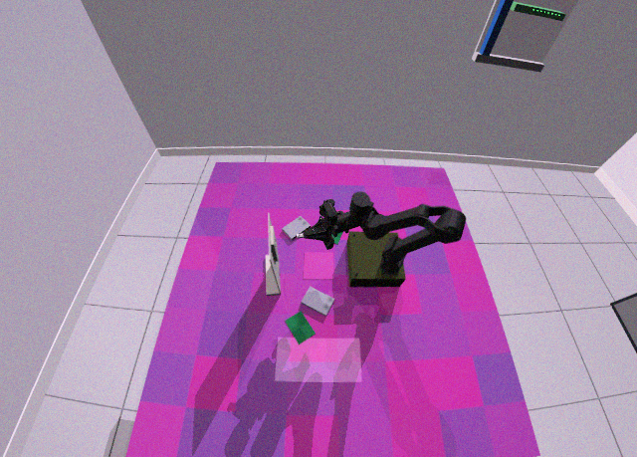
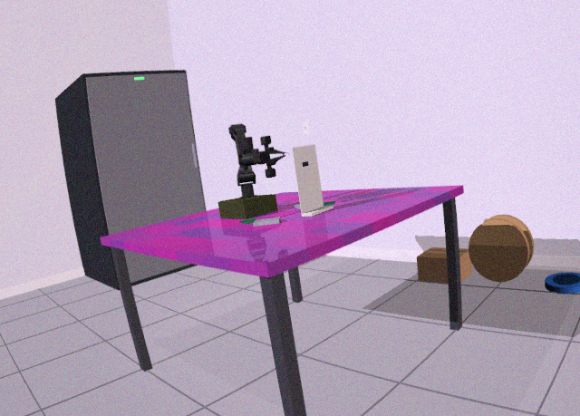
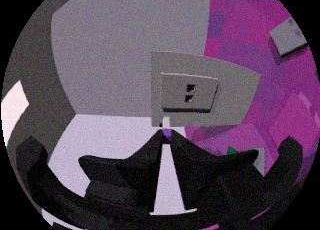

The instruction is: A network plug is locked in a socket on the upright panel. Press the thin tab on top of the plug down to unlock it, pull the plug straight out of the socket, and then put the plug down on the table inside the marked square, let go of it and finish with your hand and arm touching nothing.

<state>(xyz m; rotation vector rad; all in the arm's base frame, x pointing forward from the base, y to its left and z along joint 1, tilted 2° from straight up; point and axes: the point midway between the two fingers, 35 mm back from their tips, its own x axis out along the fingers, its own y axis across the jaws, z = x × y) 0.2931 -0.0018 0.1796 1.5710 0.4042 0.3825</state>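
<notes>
The marked square is 5 cm behind my gripper tip, 3 cm to the right of it and 26 cm below it. The rest, counted from my gripper tip: green card: 1 cm behind, 22 cm to the left, 26 cm below; then upright white panel: 11 cm ahead, 2 cm to the left, 13 cm below; then pale network plug: 1 cm ahead.
</notes>
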